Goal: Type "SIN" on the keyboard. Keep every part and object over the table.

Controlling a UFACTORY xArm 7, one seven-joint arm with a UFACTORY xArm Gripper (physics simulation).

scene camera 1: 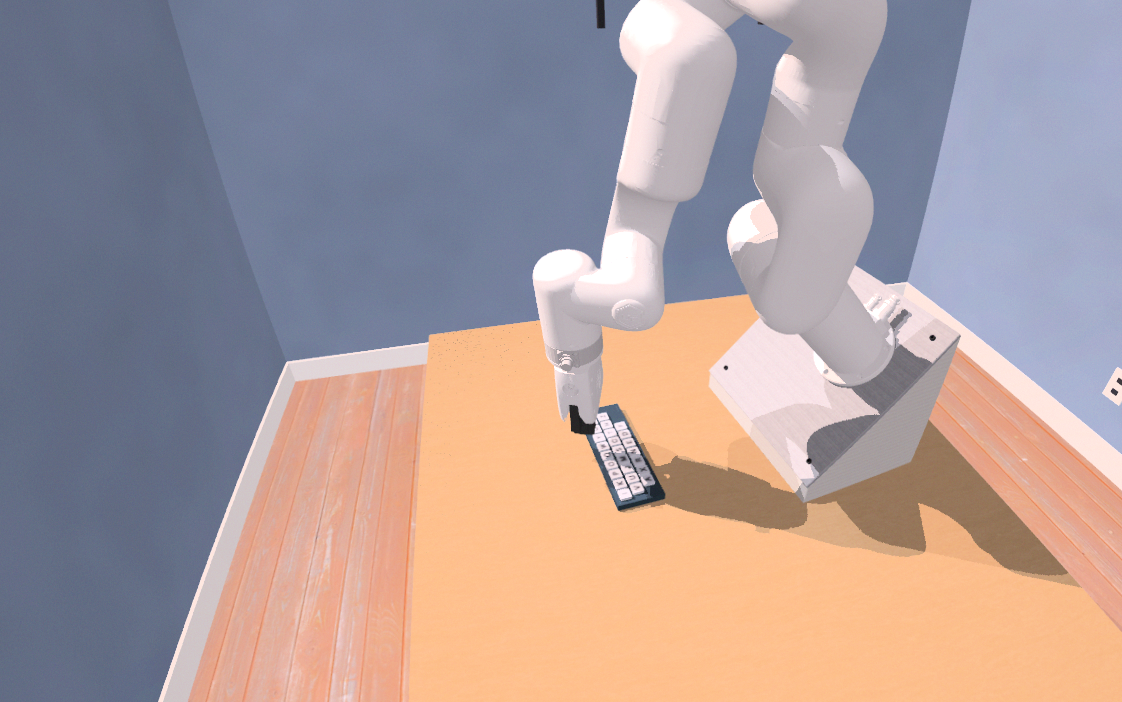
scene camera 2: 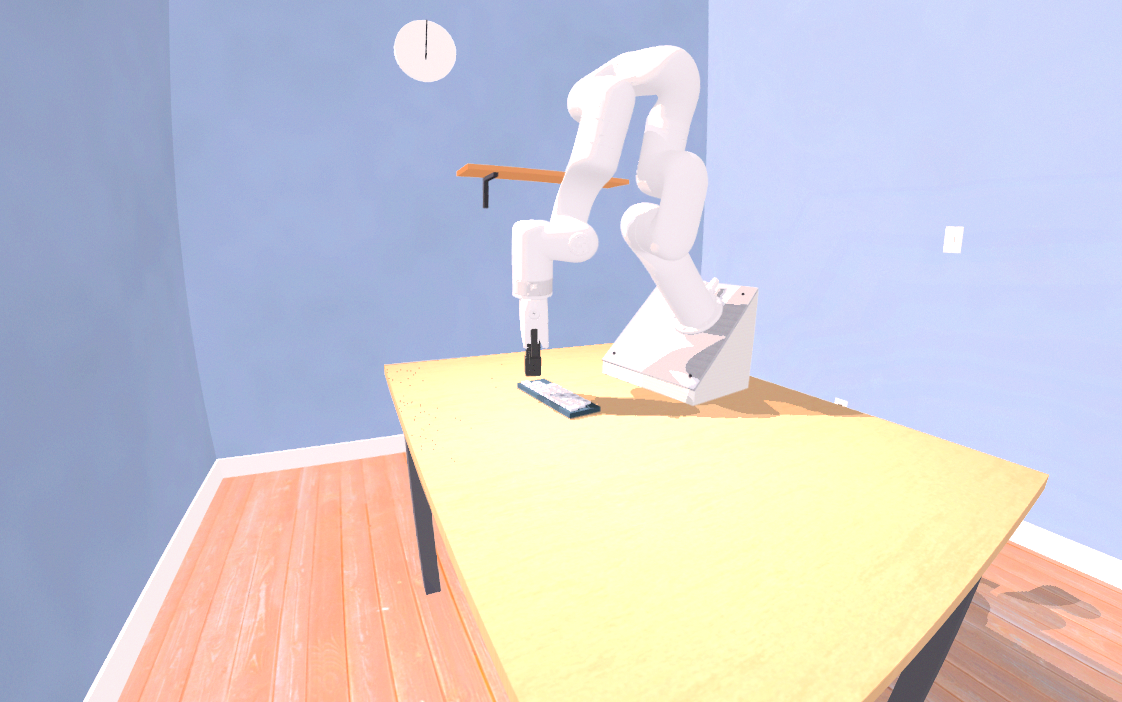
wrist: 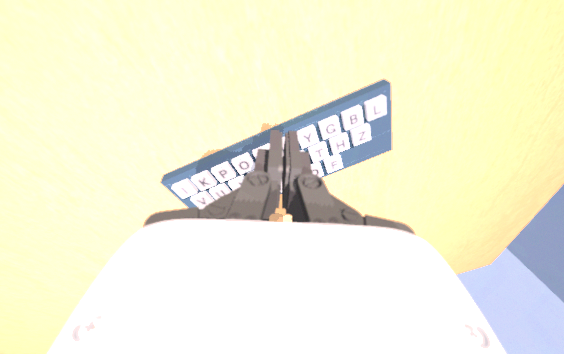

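Pixels of known places: gripper, fingertip midpoint: (scene camera 1: 584, 430) (scene camera 2: 532, 374) (wrist: 282, 150); arm's base, origin of the base link: (scene camera 1: 854, 348) (scene camera 2: 697, 314).
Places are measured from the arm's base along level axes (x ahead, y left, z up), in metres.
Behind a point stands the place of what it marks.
Observation:
A dark blue keyboard (scene camera 1: 657, 495) {x 0.331, y 0.024, z -0.157 m} (scene camera 2: 584, 410) {x 0.356, y 0.023, z -0.158 m} (wrist: 382, 131) {x 0.337, y -0.183, z -0.156 m} with white letter keys lies flat on the table. My gripper (scene camera 1: 582, 429) {x 0.399, y -0.096, z -0.109 m} (scene camera 2: 532, 372) {x 0.399, y -0.096, z -0.109 m} (wrist: 282, 150) {x 0.399, y -0.096, z -0.109 m} is shut and empty, pointing down at the keyboard. In the wrist view the fingertips overlap the top row between the O and Y keys. Contact with a key cannot be told. The I key (wrist: 184, 189) {x 0.376, y 0.007, z -0.151 m} shows at the left end of the top row. The S and N keys are hidden behind the fingers in the wrist view. In the scene views the letters are too small to read surely.
The wooden table (scene camera 1: 513, 596) {x 0.565, y 0.109, z -0.169 m} (scene camera 2: 703, 529) {x 0.466, y 0.389, z -0.169 m} carries the arm's slanted white base (scene camera 1: 769, 413) {x 0.116, y -0.027, z -0.111 m} (scene camera 2: 653, 355) {x 0.100, y -0.044, z -0.096 m} to the right of the keyboard. The table's left edge runs left of the keyboard in the scene views. A wall shelf (scene camera 2: 521, 174) is behind the arm.

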